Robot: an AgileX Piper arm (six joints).
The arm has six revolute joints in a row. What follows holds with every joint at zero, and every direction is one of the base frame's. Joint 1 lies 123.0 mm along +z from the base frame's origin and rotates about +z. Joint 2 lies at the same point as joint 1 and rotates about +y. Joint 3 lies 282.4 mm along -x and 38.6 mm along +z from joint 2 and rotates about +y. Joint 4 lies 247.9 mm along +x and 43.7 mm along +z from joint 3 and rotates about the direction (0.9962, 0, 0.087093). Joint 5 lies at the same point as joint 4 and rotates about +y. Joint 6 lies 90.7 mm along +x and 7.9 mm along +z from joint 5 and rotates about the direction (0.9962, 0, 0.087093). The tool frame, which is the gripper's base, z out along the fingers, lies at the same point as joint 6; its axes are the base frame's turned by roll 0.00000, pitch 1.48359 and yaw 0.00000 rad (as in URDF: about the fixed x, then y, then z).
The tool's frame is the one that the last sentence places.
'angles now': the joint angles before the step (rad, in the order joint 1, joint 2, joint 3, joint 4, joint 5, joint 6). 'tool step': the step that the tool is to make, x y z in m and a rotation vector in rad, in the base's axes. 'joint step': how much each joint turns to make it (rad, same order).
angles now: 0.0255 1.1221 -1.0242 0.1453 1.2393 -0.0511
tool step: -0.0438 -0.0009 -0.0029 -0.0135 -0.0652 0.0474
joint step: 0.0002 -0.1797 0.1185 0.0020 0.0033 -0.0502
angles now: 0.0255 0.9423 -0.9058 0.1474 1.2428 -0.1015
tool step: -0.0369 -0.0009 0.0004 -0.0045 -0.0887 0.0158
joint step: 0.0001 -0.1662 0.0734 0.0000 0.0066 -0.0163
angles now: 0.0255 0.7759 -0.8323 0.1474 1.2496 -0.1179
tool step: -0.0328 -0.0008 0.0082 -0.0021 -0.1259 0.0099
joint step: -0.0001 -0.1546 0.0211 0.0000 0.0092 -0.0101
